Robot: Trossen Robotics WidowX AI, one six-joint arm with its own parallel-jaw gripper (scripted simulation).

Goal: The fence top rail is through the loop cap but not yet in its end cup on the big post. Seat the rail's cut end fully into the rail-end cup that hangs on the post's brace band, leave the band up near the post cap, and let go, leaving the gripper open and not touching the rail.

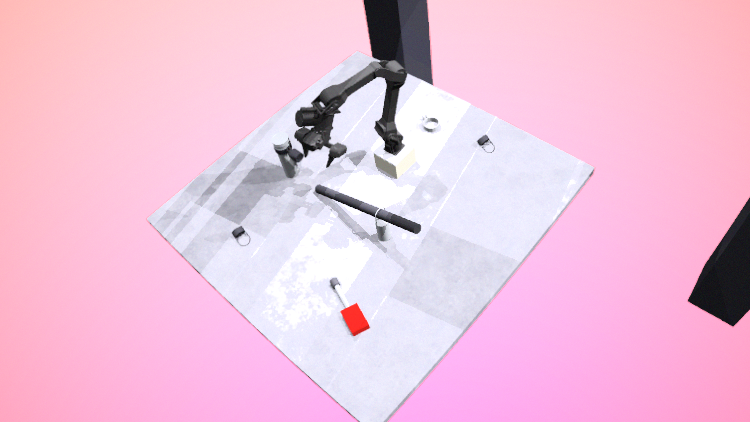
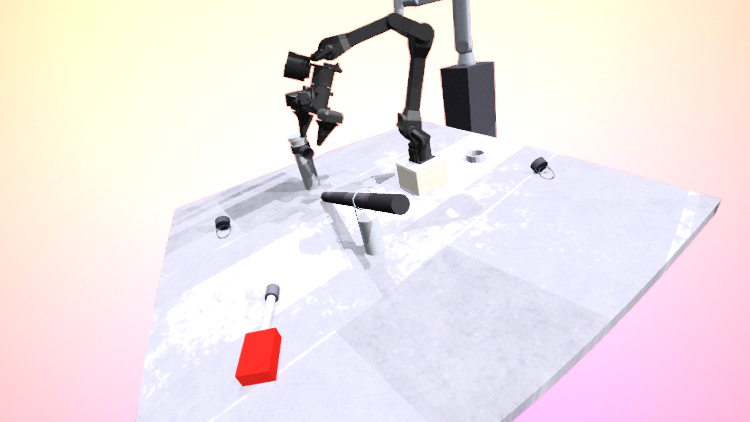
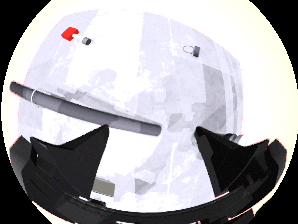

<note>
My gripper is open, with nothing in its grasp. I also see a dark top rail and a big grey post.
My gripper also shows in image 1 and in image 3.
</note>
